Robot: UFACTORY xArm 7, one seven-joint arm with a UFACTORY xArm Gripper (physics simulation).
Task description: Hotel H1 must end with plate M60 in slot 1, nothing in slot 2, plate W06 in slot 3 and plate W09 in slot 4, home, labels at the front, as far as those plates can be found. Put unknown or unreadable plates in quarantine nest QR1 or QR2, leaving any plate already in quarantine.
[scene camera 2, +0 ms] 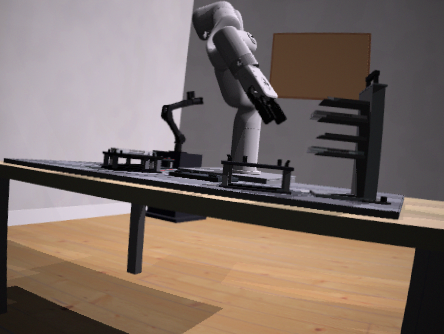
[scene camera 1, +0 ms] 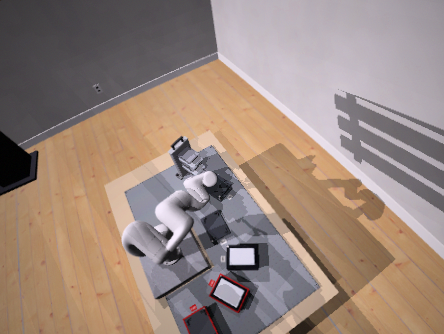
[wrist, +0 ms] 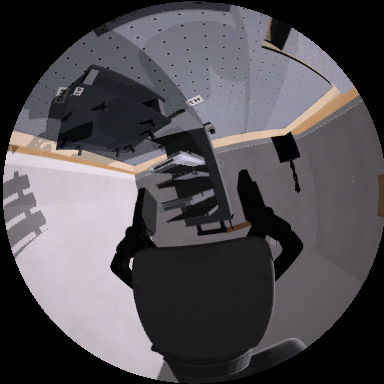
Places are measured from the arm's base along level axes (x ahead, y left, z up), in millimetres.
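Where they show: gripper, between the fingertips: [scene camera 2: 276, 121] [wrist: 192, 186]; arm's base, origin of its link: [scene camera 2: 242, 172].
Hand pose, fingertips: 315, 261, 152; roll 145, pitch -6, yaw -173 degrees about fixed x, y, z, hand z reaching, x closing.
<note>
Things, the pixels of their centre, and the offset from my fingertips, as dx, dy, dz. "spot": a spot on its surface instead.
- Hotel H1, middle of its body: [scene camera 2: 352, 134] [wrist: 192, 183] [scene camera 1: 187, 159] -4, +203, -19
- pale plate, a spot on its surface: [scene camera 2: 340, 117] spot: +56, +186, +12
- second red-edged nest, middle of its body: [scene camera 2: 149, 161] [scene camera 1: 202, 329] -282, -674, -149
- black nest, a spot on its surface: [scene camera 1: 253, 256] spot: +93, -486, -107
- flat dark nest, middle of its body: [scene camera 2: 203, 175] [scene camera 1: 215, 225] -17, -222, -163
Hotel H1 [scene camera 1: 179, 150] [scene camera 2: 372, 145] [wrist: 218, 172] stands upright at the table's end with four shelves. In scene camera 2, a pale plate [scene camera 2: 340, 117] lies on the second shelf from the top and another plate [scene camera 2: 330, 150] on the lowest; the other two shelves look bare. No plate label is readable. My gripper [scene camera 2: 275, 120] [wrist: 192, 186] is open and empty, tilted downward in the air, apart from the shelves. In scene camera 1, a white plate [scene camera 1: 230, 291] lies in a red-edged nest [scene camera 1: 224, 302]; a second red-edged nest [scene camera 1: 194, 313] looks empty. Which is QR1 is unreadable.
A raised dark stand [scene camera 2: 257, 164] [wrist: 110, 112], labelled A1 and RG, is beside the hotel. A black nest [scene camera 1: 255, 256] holds a white plate [scene camera 1: 242, 256]. A flat dark nest [scene camera 1: 216, 227] lies between them. A black jointed arm [scene camera 2: 175, 131] stands behind the nests.
</note>
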